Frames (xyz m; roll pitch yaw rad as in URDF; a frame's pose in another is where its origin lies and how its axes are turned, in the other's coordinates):
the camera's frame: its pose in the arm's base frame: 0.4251 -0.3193 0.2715 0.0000 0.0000 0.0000
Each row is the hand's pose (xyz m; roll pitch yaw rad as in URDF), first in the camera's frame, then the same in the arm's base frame.
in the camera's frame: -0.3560 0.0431 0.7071 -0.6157 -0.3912 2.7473
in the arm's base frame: 0.0691 -0.2762 0.9786 -0.6157 -0.3912 2.7473
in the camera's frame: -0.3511 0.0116 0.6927 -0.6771 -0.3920 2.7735
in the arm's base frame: 0.0740 -0.3077 0.9642 -0.6771 -0.3920 2.7735
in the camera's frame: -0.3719 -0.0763 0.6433 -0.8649 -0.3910 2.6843
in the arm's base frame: 0.0532 -0.3956 0.9148 -0.8649 -0.3910 2.6843
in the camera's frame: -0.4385 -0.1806 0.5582 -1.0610 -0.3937 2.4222
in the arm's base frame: -0.0134 -0.4999 0.8297 -1.0610 -0.3937 2.4222
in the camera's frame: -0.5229 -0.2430 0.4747 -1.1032 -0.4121 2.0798
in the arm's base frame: -0.0978 -0.5623 0.7462 -1.1032 -0.4121 2.0798
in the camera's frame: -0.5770 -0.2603 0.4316 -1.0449 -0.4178 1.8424
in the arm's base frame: -0.1519 -0.5796 0.7031 -1.0449 -0.4178 1.8424
